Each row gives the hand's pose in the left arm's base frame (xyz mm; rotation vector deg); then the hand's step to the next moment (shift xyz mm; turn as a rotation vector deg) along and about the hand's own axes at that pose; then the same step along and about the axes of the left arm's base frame.
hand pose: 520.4 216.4 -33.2 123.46 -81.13 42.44
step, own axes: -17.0 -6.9 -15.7 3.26 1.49 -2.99
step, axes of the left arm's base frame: -2.1 24.1 0.1 -0.87 -0.88 4.50
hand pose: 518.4 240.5 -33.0 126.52 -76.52 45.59
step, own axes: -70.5 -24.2 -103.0 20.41 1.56 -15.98
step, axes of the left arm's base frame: -29.8 120.6 27.2 2.17 -3.82 25.59
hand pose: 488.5 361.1 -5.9 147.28 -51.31 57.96
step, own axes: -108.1 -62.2 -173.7 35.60 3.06 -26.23
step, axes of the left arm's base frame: -116.4 171.1 53.9 4.46 -7.62 43.44
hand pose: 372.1 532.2 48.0 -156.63 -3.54 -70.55
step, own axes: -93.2 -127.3 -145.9 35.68 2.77 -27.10
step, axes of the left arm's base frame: -182.3 106.5 40.1 3.84 -7.46 44.10
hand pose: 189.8 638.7 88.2 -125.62 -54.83 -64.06
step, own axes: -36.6 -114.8 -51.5 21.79 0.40 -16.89
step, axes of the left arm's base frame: -128.5 23.8 10.0 1.19 -3.98 27.26
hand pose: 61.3 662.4 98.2 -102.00 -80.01 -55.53
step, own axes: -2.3 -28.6 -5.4 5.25 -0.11 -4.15
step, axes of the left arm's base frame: -29.1 0.2 2.4 0.07 -0.98 6.62
